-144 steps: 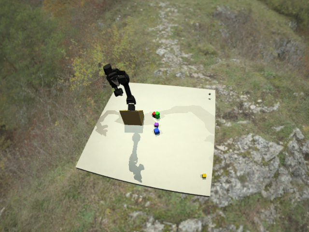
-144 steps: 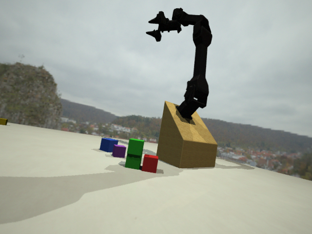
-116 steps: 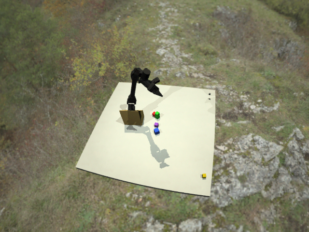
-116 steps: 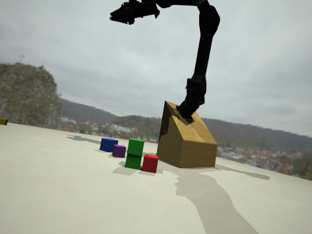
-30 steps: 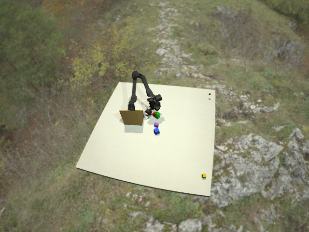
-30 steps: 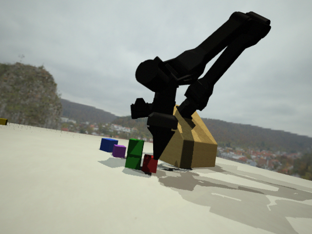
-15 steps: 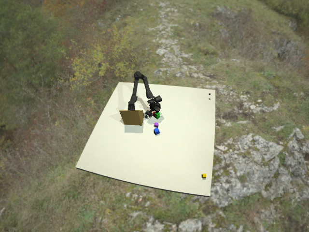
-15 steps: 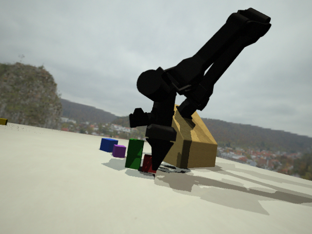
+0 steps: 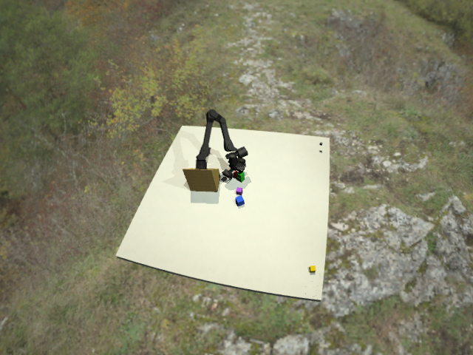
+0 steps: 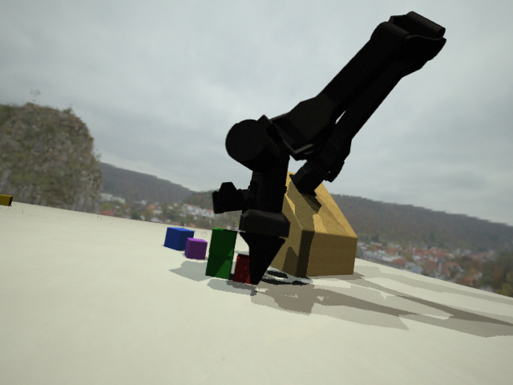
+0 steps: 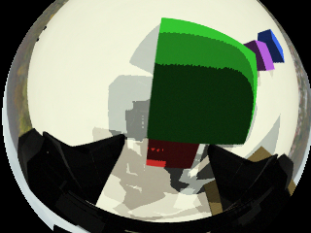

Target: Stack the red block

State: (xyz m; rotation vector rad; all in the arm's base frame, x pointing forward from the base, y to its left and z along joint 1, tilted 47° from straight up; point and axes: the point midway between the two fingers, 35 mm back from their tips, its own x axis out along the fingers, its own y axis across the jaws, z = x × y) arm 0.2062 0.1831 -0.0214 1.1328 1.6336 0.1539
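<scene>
My gripper tip is 150 mm to the left of the purple block, 40 mm short of it and 10 mm below it. From my gripper tip the other things lie so: red block 10 mm to the right, 10 mm ahead, 10 mm above; yellow block 710 mm to the right, 500 mm ahead, 10 mm above; blue block 240 mm to the right, 50 mm ahead, 10 mm above.
</scene>
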